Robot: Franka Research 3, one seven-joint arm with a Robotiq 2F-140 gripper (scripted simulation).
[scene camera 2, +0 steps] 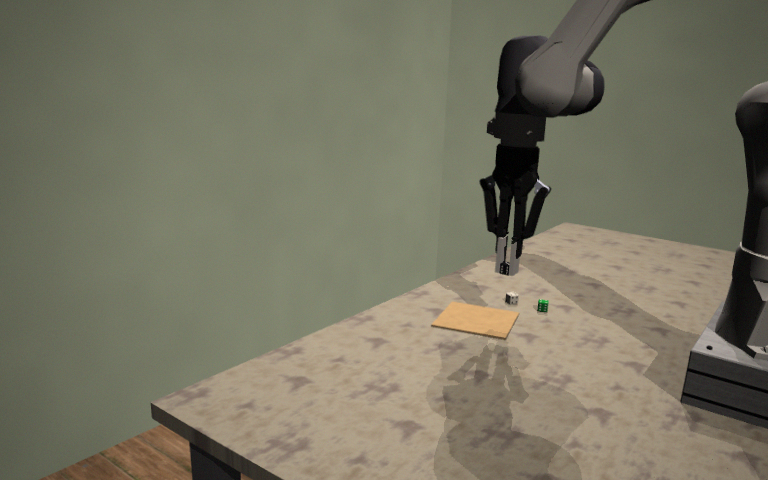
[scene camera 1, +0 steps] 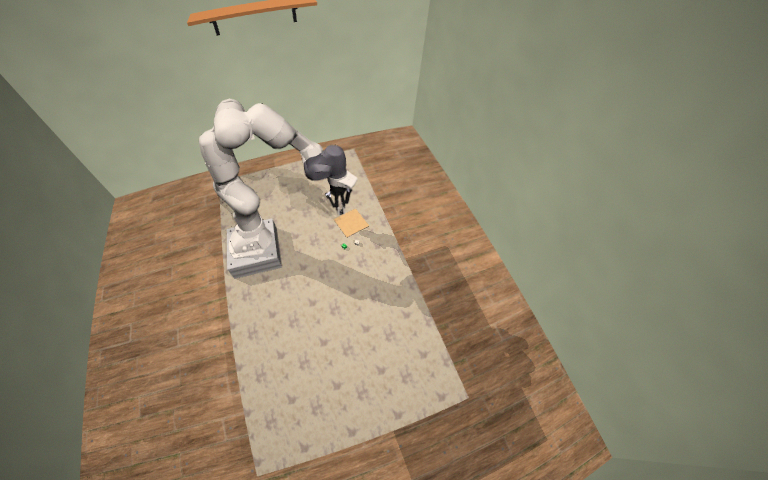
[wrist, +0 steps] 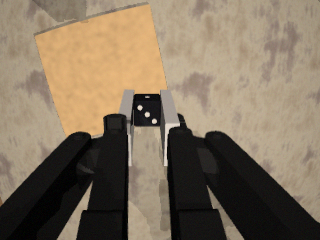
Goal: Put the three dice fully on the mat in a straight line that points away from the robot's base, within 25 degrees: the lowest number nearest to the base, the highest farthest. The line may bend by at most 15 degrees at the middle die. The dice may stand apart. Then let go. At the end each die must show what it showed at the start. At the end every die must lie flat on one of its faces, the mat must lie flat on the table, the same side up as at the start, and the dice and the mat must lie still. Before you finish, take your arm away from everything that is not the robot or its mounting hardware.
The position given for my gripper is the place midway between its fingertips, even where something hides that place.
I see my gripper [scene camera 2: 506, 272], a tan mat [scene camera 2: 496, 323] and a black die [wrist: 147, 107].
The tan mat also shows in the wrist view [wrist: 88, 64]. My gripper is seen too in the wrist view [wrist: 147, 106].
